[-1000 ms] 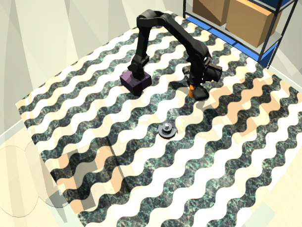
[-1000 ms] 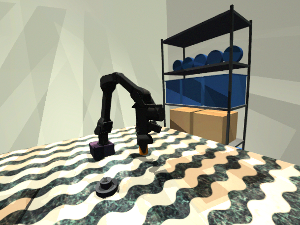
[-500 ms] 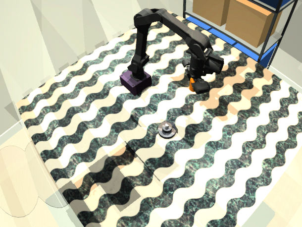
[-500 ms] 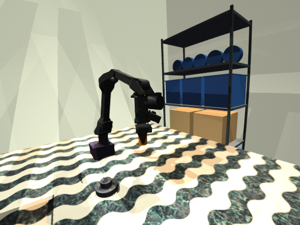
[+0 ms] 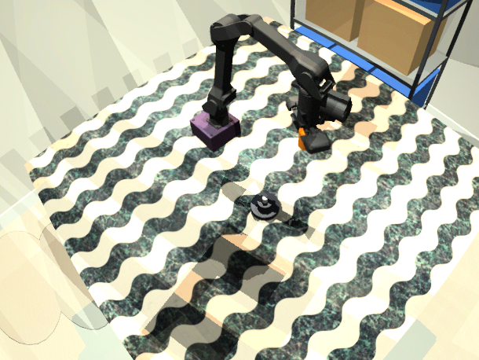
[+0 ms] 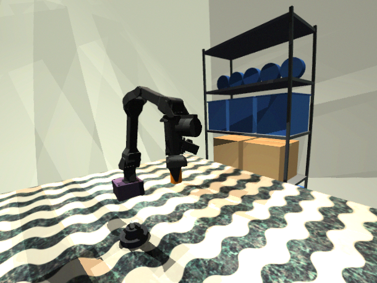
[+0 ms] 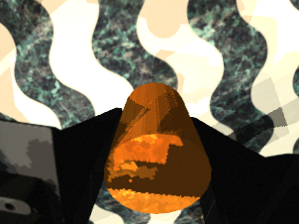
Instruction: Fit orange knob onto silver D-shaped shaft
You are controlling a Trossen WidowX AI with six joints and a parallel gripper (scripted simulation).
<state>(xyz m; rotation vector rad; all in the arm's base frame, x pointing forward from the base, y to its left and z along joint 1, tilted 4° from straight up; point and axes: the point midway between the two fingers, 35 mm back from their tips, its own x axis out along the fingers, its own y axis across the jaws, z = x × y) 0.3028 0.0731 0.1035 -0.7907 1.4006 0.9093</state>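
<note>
Now: gripper tip 17 cm to the left of the round grey pedestal, 11 cm above it and 1 cm short of it. The rest, counted from my gripper tip: orange knob: 3 cm above.
</note>
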